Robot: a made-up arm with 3 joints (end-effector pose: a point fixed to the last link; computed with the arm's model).
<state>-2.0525 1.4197 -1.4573</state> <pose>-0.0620 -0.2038 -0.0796 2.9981 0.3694 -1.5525</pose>
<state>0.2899 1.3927 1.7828</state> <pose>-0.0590 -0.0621 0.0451 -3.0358 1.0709 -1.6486</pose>
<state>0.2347 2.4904 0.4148</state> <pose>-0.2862 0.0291 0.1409 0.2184 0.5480 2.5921</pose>
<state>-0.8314 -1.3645 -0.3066</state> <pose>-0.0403 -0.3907 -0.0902 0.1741 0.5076 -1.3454</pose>
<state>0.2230 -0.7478 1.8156</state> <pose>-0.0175 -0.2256 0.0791 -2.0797 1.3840 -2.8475</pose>
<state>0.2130 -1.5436 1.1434</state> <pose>-0.0857 -0.3422 0.1289 -0.0096 0.9305 -1.5519</pose>
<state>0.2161 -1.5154 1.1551</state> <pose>-0.0802 -0.3408 0.1287 -0.0201 0.9392 -1.5329</pose>
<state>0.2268 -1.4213 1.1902</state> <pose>-0.0626 -0.3353 0.1282 -0.0589 0.9650 -1.4735</pose>
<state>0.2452 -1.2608 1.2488</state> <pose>-0.0351 -0.3226 0.1267 -0.1398 1.0105 -1.3881</pose>
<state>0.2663 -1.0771 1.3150</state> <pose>-0.0082 -0.3035 0.1239 -0.2603 1.0649 -1.3208</pose>
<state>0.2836 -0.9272 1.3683</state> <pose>0.0096 -0.2852 0.1207 -0.3867 1.1094 -1.2963</pose>
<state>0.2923 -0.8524 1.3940</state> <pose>0.0170 -0.2755 0.1189 -0.4609 1.1302 -1.2959</pose>
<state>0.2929 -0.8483 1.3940</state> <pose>0.0175 -0.2751 0.1189 -0.4639 1.1300 -1.2947</pose>
